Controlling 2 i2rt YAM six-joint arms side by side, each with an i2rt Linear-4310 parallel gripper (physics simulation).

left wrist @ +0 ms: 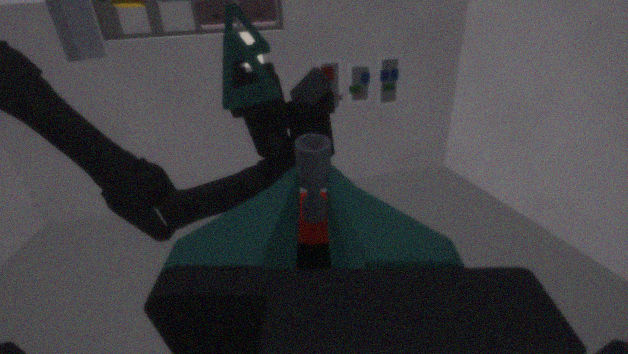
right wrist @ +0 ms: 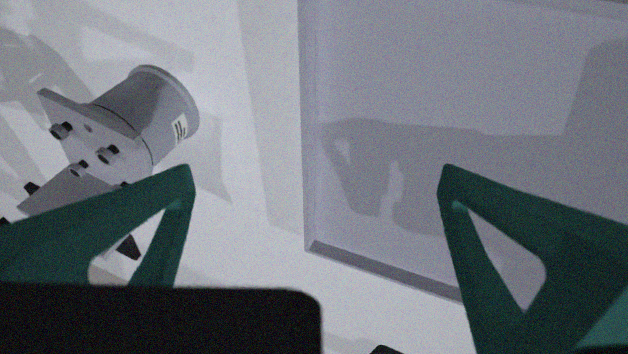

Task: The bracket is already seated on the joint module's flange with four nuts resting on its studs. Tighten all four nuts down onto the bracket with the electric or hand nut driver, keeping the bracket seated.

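The grey joint module lies at the left in the right wrist view, with the grey angled bracket against its flange. Three nuts show on the studs; another stud position is mostly hidden by a finger. My left gripper is shut on a nut driver with a red and black body and a grey socket pointing away from the gripper. The socket touches no nut. My right gripper is open and empty, above the table beside the module.
A shallow grey tray lies right of the module, partly behind the right finger. The other dark arm crosses the left wrist view behind the driver. Small panels with coloured blocks are on the wall. Dark pointed parts show below the bracket.
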